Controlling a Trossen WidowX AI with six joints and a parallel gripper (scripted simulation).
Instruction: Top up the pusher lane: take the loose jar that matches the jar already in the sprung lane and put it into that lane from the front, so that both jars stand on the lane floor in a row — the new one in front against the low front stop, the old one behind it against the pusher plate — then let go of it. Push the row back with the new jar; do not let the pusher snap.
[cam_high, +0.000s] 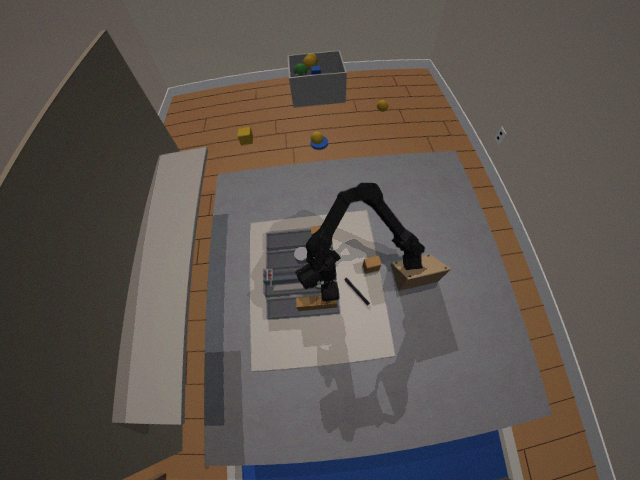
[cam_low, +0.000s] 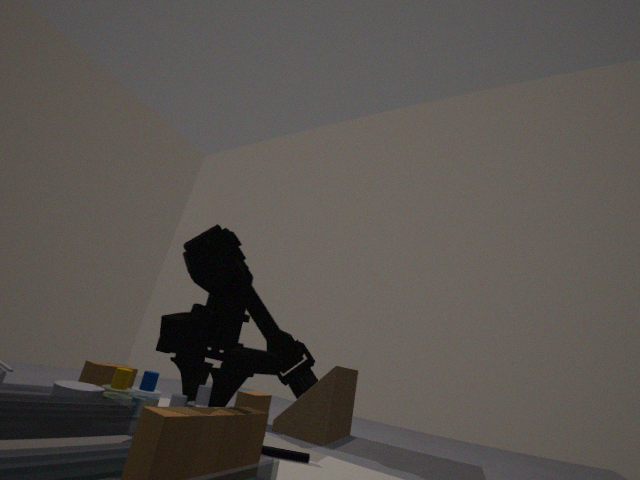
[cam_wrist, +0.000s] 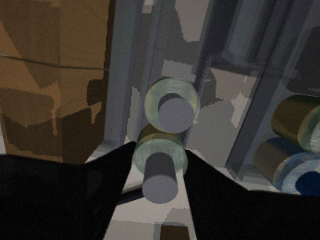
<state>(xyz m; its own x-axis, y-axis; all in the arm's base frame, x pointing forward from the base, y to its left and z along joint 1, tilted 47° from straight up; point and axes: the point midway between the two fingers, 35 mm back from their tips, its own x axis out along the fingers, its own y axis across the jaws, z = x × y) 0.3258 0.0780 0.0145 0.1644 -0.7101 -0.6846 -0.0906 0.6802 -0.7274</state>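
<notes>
Now: gripper tip 110 mm past the black rod, 30 mm to the right of it and 40 mm above it. From my gripper tip the other things lie so: red mark: 230 mm ahead, 20 mm to the right, 30 mm above; lane rack: 140 mm ahead, 20 mm to the right, 30 mm below.
</notes>
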